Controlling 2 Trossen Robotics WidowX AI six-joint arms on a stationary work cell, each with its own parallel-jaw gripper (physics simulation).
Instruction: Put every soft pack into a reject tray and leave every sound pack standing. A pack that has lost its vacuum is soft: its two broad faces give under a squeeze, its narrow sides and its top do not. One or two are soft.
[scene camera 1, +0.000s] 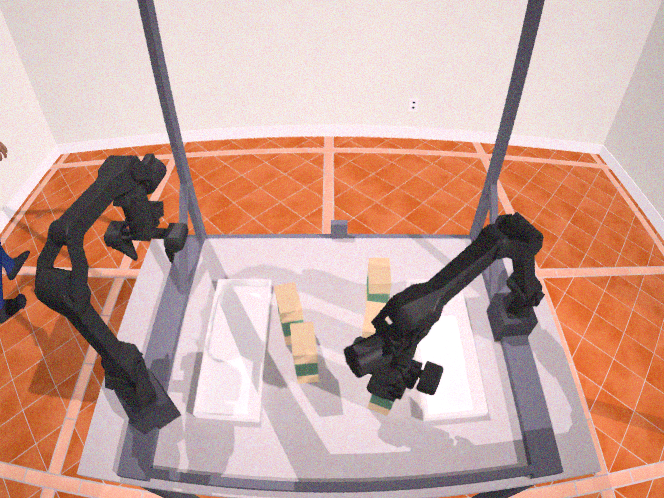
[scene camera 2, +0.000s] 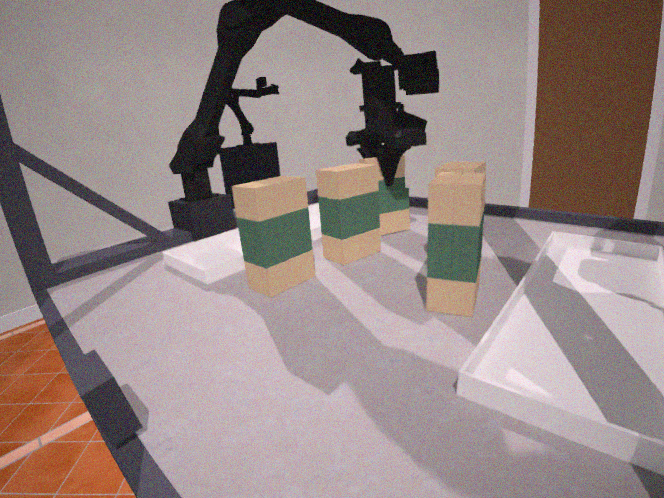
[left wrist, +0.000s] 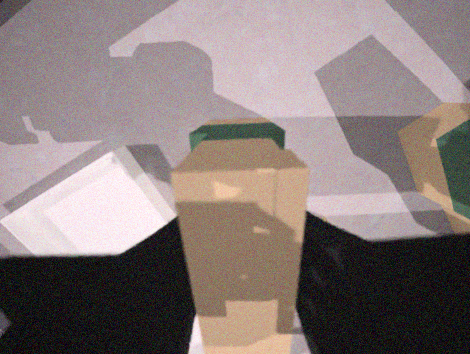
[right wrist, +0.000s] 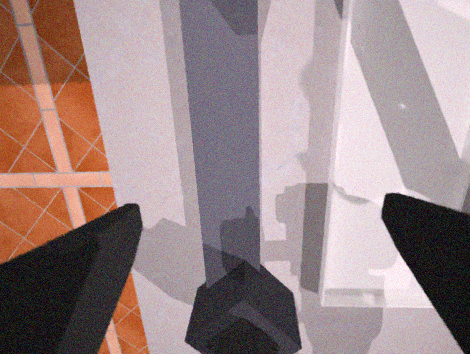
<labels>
My left gripper shows in scene camera 1 (389, 384), in scene camera 2 (384, 184) and in the left wrist view (238, 202); in the right wrist view it is out of frame. My right gripper shows in scene camera 1 and in the right wrist view; in scene camera 2 it is out of frame, in the left wrist view it is out of frame. One and the same spot on my right gripper: (right wrist: 69, 288) is (scene camera 1: 131, 245).
</labels>
